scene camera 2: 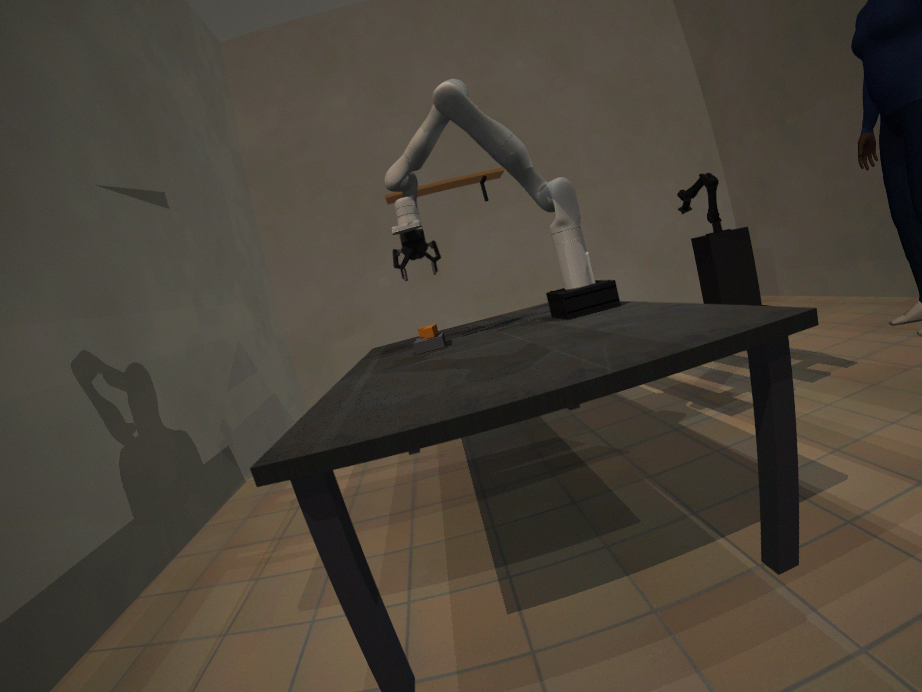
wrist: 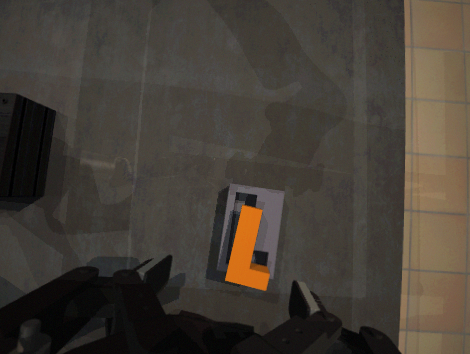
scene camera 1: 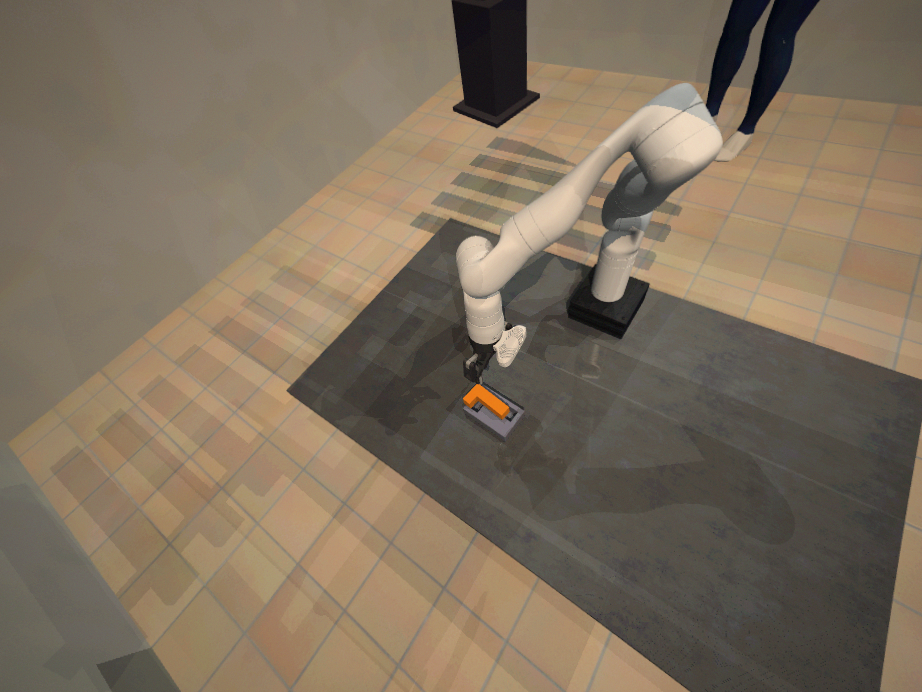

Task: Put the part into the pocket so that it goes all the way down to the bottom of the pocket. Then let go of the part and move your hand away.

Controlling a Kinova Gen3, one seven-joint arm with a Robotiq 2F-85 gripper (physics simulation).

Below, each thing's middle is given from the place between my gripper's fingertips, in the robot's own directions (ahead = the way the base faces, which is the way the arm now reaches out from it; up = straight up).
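Labels:
Orange part point(scene camera 1: 478, 393): 170 mm below my hand, 20 mm ahead of it, 10 mm to the right of it. The grey block with pocket point(scene camera 1: 504, 428) sits 20 mm ahead of my hand, 10 mm to the left of it and 200 mm below it.

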